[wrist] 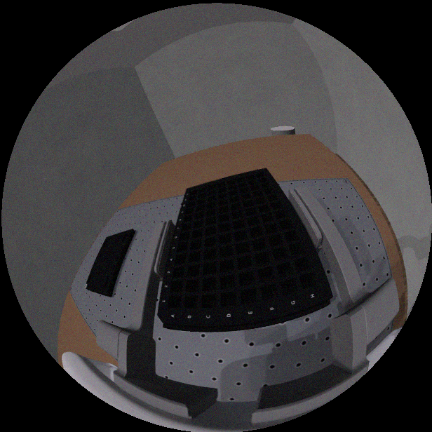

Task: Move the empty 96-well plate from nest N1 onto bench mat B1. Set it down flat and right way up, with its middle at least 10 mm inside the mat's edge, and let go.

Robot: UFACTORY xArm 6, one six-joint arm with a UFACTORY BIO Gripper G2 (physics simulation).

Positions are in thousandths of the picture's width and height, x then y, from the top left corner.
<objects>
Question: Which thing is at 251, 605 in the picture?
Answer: A black rectangular nest.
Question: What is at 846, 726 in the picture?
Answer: The gripper.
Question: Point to a black 96-well plate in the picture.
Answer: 557, 598
</objects>
